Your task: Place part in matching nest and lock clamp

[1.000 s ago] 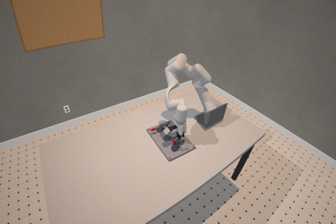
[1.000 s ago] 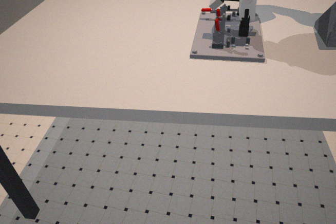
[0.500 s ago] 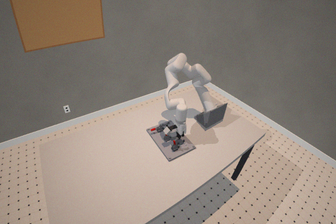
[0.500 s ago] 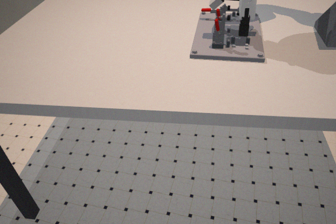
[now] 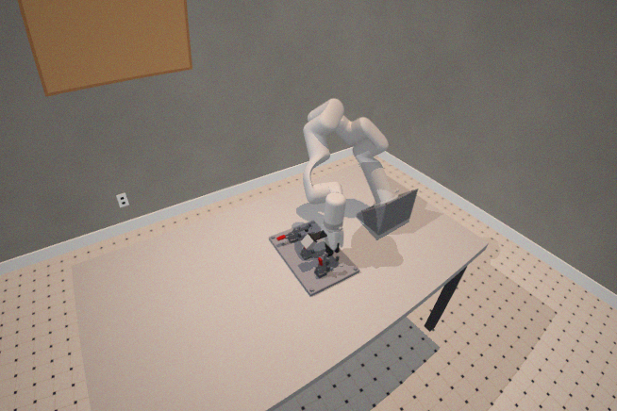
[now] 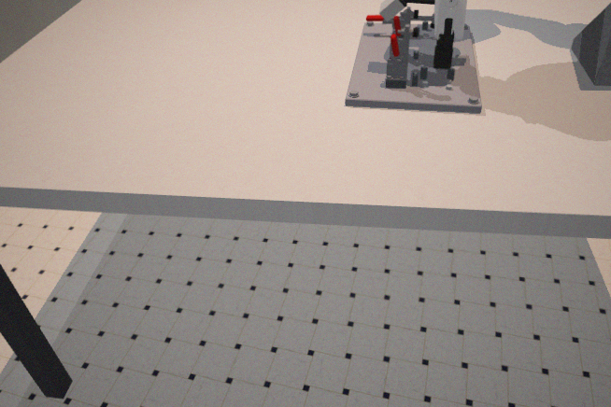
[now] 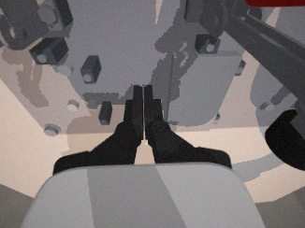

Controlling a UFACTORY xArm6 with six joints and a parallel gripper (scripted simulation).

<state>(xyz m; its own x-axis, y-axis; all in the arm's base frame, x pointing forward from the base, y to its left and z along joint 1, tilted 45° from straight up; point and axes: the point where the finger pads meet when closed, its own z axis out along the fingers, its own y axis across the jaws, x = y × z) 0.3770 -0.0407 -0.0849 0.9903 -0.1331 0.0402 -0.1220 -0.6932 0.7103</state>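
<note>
Now: the flat grey part 10 mm behind my hand, 50 mm to the right of it and 20 mm below it. Also, from my hand: grey fixture plate 50 mm ahead, 50 mm to the right, 30 mm below.
</note>
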